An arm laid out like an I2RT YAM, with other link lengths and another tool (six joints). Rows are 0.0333 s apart.
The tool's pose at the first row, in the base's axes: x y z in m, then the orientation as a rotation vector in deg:
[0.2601 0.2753 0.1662 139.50 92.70 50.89]
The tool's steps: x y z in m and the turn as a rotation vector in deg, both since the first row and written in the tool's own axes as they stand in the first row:
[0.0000 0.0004 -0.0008 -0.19 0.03 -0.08]
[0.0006 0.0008 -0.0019 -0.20 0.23 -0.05]
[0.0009 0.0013 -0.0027 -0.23 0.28 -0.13]
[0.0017 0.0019 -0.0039 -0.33 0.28 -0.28]
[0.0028 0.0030 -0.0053 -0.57 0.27 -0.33]
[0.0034 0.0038 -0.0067 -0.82 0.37 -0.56]
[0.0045 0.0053 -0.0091 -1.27 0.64 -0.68]
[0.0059 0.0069 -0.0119 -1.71 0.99 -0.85]
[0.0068 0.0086 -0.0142 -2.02 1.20 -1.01]
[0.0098 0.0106 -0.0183 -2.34 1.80 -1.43]
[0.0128 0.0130 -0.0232 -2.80 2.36 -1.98]
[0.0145 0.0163 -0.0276 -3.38 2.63 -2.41]
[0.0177 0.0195 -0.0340 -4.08 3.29 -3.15]
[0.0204 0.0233 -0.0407 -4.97 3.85 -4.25]
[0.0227 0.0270 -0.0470 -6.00 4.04 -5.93]
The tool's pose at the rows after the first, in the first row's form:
[0.2600 0.2749 0.1670 139.29 92.64 51.03]
[0.2600 0.2750 0.1683 139.30 92.66 51.31]
[0.2600 0.2749 0.1693 139.20 92.74 51.39]
[0.2601 0.2750 0.1709 138.98 92.81 51.43]
[0.2606 0.2752 0.1729 138.77 92.66 51.55]
[0.2607 0.2750 0.1746 138.37 92.73 51.79]
[0.2610 0.2747 0.1776 137.93 92.57 52.40]
[0.2613 0.2746 0.1811 137.44 92.49 53.11]
[0.2618 0.2741 0.1840 137.06 92.46 53.54]
[0.2621 0.2748 0.1894 136.37 92.83 54.47]
[0.2624 0.2752 0.1956 135.45 93.19 55.40]
[0.2633 0.2742 0.2012 134.60 93.23 56.02]
[0.2636 0.2740 0.2090 133.31 93.60 57.18]
[0.2640 0.2731 0.2171 131.52 94.14 58.23]
[0.2644 0.2720 0.2247 129.08 95.02 58.74]

